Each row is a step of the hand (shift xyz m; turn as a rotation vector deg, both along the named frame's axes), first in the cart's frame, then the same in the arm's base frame.
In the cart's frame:
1: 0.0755 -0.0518 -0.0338 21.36 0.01 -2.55
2: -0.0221 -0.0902 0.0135 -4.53 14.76 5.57
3: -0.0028 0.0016 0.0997 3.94 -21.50 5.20
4: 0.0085 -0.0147 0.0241 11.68 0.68 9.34
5: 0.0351 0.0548 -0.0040 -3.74 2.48 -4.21
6: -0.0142 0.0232 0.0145 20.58 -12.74 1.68
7: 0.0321 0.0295 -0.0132 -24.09 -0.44 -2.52
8: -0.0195 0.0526 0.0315 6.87 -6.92 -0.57
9: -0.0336 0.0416 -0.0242 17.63 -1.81 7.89
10: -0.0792 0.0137 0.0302 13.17 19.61 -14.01
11: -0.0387 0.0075 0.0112 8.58 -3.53 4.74
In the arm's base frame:
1: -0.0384 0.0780 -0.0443 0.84 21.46 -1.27
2: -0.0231 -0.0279 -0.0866 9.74 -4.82 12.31
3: 0.0921 -0.0202 -0.0327 -2.30 2.07 -22.25
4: 0.0182 0.0035 -0.0229 10.60 9.88 -3.77
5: 0.0211 0.0375 0.0490 -3.55 -2.84 4.15
6: 0.0195 -0.0155 0.0181 0.06 19.42 -14.55
7: 0.0032 0.0351 0.0288 -6.07 -23.27 2.90
8: 0.0449 -0.0225 0.0402 -1.97 6.57 -6.95
9: -0.0125 -0.0271 0.0506 9.26 15.88 -6.20
10: 0.0209 -0.0826 0.0104 -3.94 16.23 21.80
11: 0.0072 -0.0397 0.0070 4.39 7.46 -5.80

